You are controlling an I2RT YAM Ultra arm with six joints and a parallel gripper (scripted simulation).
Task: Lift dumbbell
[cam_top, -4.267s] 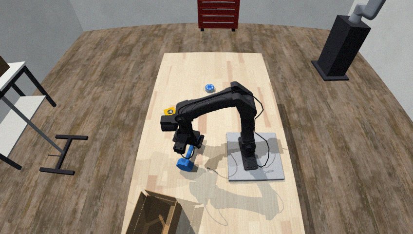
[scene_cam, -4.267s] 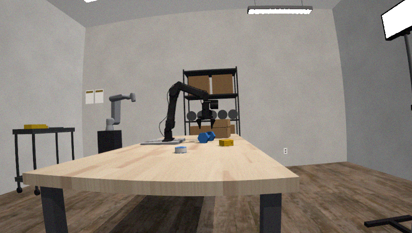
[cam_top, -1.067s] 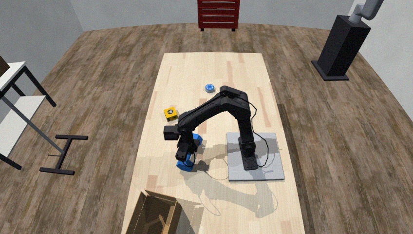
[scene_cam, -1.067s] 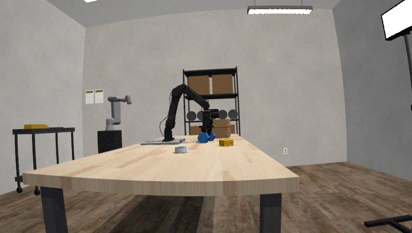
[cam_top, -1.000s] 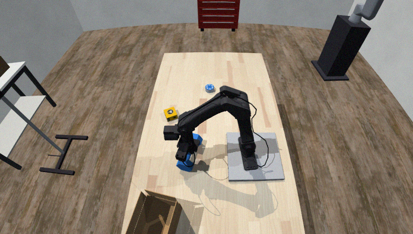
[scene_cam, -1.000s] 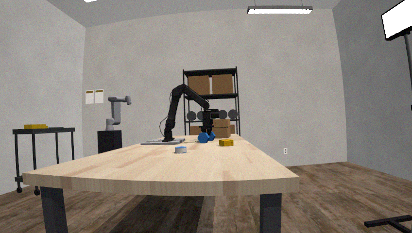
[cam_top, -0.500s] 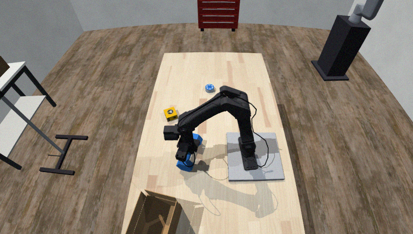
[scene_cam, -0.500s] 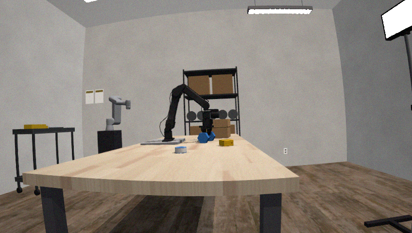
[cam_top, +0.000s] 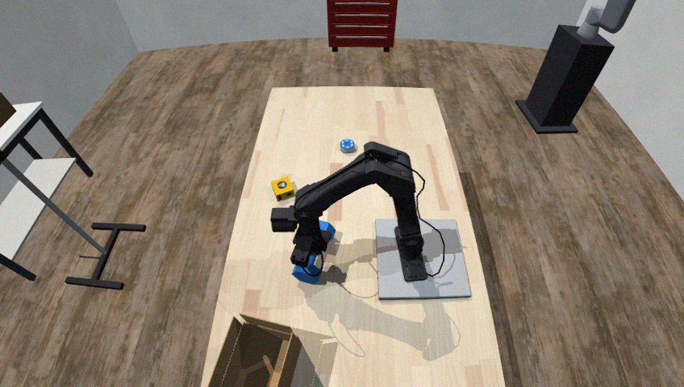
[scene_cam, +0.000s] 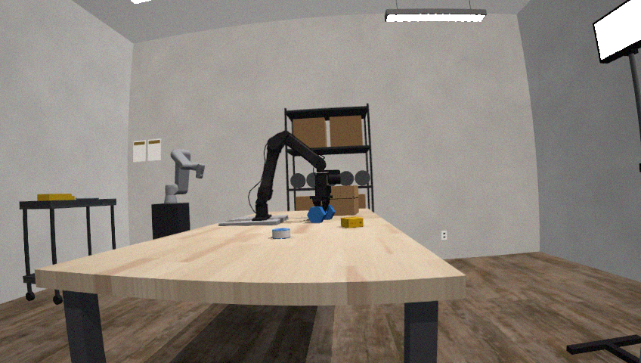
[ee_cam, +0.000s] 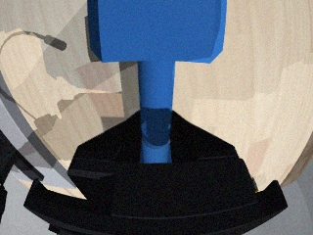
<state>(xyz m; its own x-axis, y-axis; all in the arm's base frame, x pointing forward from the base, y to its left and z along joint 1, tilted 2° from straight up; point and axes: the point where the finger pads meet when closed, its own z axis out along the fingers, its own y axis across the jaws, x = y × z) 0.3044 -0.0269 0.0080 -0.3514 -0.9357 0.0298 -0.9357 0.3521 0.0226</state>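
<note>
My gripper is now right at the blue dumbbell. From my hand the other things lie so: round puck (15 cm behind, 49 cm to the right, 2 cm below).
</note>
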